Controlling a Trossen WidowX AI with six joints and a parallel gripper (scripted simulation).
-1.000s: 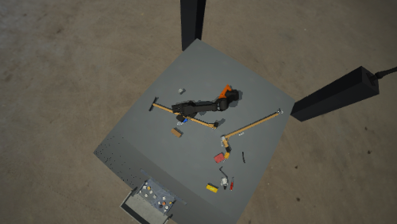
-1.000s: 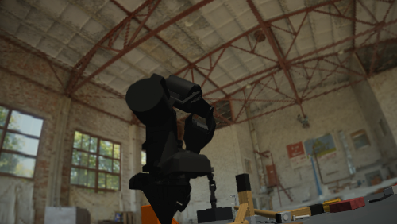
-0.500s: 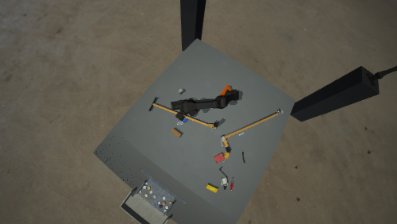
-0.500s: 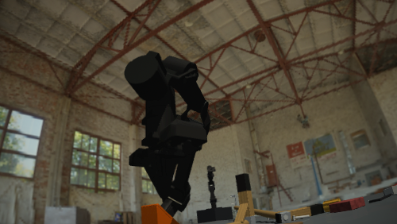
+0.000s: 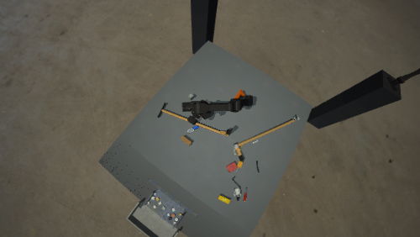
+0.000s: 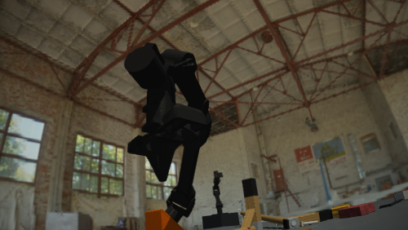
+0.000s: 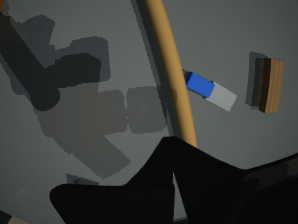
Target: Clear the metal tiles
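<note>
Now: the long scraper 6 cm below my gripper tip, 3 cm ahead of it and 2 cm to the right of it. Also, from my gripper tip: wooden block 19 cm ahead, 11 cm below, 1 cm to the left; then grey piece 15 cm to the right, 15 cm behind, 11 cm below; then blue block 12 cm below, 8 cm ahead.
</note>
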